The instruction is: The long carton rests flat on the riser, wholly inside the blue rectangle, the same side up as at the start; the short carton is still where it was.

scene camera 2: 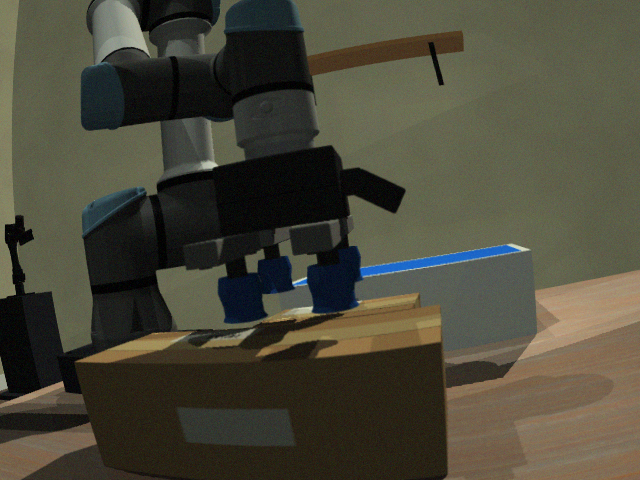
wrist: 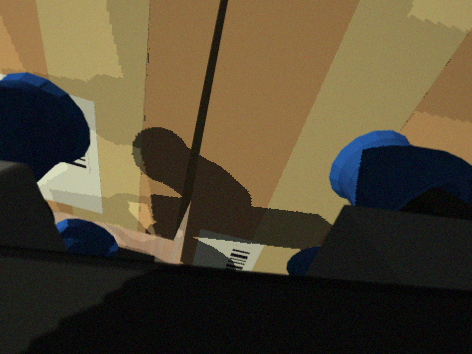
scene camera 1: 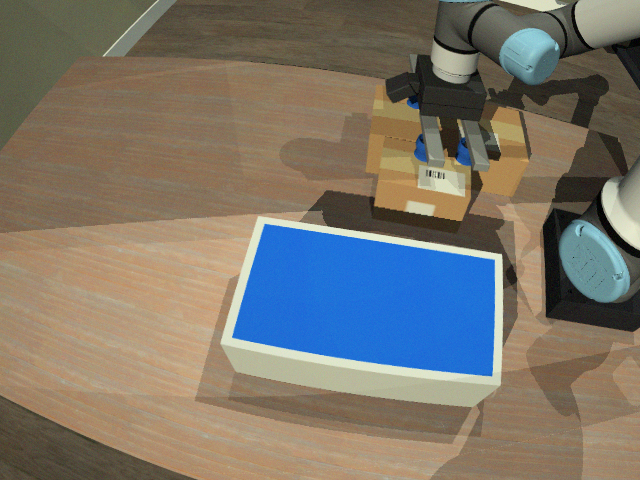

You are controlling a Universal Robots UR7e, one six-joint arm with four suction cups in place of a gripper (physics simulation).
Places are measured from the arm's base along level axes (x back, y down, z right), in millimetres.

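Pixels of known places: hand at its tool point: [scene camera 2: 302,297] [wrist: 209,210] [scene camera 1: 439,128].
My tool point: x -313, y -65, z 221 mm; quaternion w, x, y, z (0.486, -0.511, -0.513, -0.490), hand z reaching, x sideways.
Behind a point stands the place of what it marks.
The long carton [scene camera 1: 509,125] @[z 284, x -156, y -40 mm] [scene camera 2: 270,405] @[z 355, x -303, y -7 mm] [wrist: 287,88] @[z 249, x -374, y -40 mm] lies flat on the table behind the short carton [scene camera 1: 423,195] @[z 101, x -347, y -24 mm] [scene camera 2: 390,301] @[z 146, x -390, y -41 mm] [wrist: 175,70] @[z 195, x -373, y -40 mm], side by side with a thin gap between them. My suction gripper [scene camera 1: 442,150] [scene camera 2: 290,290] @[z 221, x -313, y -65 mm] hangs low over both. Its back cups are over the long carton and its front cups are over the short one. In scene camera 2 the cups stand a little above the carton tops and hold nothing. The white riser [scene camera 1: 366,378] @[z -203, x -435, y -25 mm] [scene camera 2: 461,305] @[z 4, x -486, y 1 mm] with the blue rectangle [scene camera 1: 366,295] @[z -99, x -441, y -57 mm] [scene camera 2: 437,260] @[z -91, x -468, y -57 mm] stands in front of the cartons, bare.
A black block [scene camera 1: 552,267] @[z 9, x -101, y 29 mm] stands at the right edge of the table. The arm [scene camera 1: 509,33] @[z 130, x -277, y -329 mm] [scene camera 2: 194,90] @[z 208, x -230, y -284 mm] reaches in from behind the cartons. The table's edge curves along the back and the front left.
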